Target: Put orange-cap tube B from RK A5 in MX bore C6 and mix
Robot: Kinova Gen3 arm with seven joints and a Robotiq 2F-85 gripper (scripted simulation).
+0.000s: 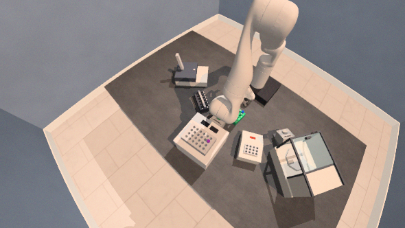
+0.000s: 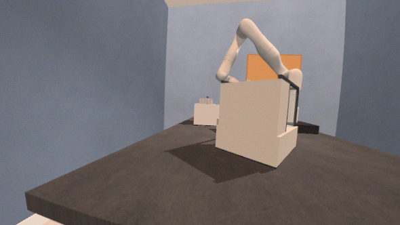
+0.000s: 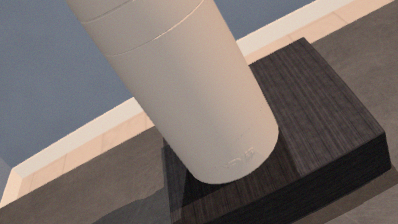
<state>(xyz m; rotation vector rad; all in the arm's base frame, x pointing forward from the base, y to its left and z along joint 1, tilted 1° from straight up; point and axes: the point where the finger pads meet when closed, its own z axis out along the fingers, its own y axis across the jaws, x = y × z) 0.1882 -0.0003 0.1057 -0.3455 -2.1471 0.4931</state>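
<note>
My hand is 40 mm short of the orange-capped tube, 10 mm to the left of it and 130 mm above it. Also, from my hand: green tube rack: 70 mm ahead, 20 mm to the left, 140 mm below; then blue-capped tube: 40 mm ahead, 70 mm to the left, 130 mm below; then green start key: 180 mm ahead, 10 mm to the left, 80 mm below.
</note>
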